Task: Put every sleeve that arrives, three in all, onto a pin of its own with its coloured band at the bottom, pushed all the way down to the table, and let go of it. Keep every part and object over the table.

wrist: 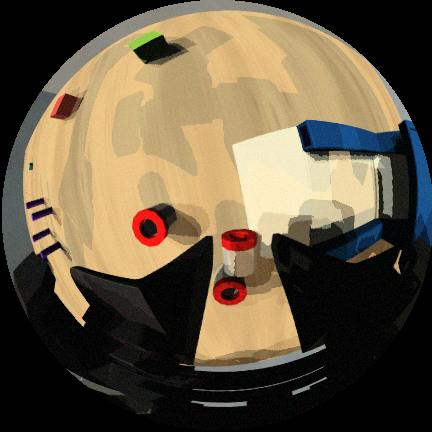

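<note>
Several thin dark purple pins [42, 214] stand in a row near the table's left edge. One sleeve [150, 242] at centre left shows its red band and hole towards the camera, with a dark body behind. A second pale sleeve [239, 261] shows between the fingertips in the view; its red band is at its upper end in the picture, and it seems to lie on its side. A third sleeve [242, 291] is just below it in the picture, its red-banded end facing the camera. My gripper [242, 241] is open, with nothing held between its black fingers.
A blue-walled fixture [345, 138] with a pale sheet [267, 175] is at the right. A green and black block [152, 48] is at the upper left, a red block [64, 106] farther left. A tiny teal thing [31, 166] is near the left edge of the wooden table [115, 185].
</note>
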